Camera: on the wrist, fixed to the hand. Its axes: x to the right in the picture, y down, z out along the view.
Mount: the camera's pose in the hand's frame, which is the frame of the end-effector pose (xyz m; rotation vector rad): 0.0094 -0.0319 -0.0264 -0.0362 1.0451 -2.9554
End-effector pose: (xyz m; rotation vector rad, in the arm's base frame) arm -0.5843 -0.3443 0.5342 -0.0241 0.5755 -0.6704
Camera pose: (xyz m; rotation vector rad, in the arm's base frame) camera -0.6103 -0.3708 0.5137 0.4179 -0.7478 2.1644
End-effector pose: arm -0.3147 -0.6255 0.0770 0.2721 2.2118 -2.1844
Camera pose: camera -0.3255 -0.5984 0.1078 0.9010 -0.1993 -0.0518
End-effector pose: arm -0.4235 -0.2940 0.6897 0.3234 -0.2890 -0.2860
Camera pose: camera -0.4136 -0.3189 0.6568 -0.5119 -1.4174 2.5711
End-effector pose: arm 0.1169 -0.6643 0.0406 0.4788 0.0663 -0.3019
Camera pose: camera 0.1165 -0.6815 0.0018 -0.0245 -1.5681 2.3795
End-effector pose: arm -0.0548 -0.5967 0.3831 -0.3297 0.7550 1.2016
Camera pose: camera -0.0331 -0.6171 0.3529 -1.3068 0.2565 -1.8890
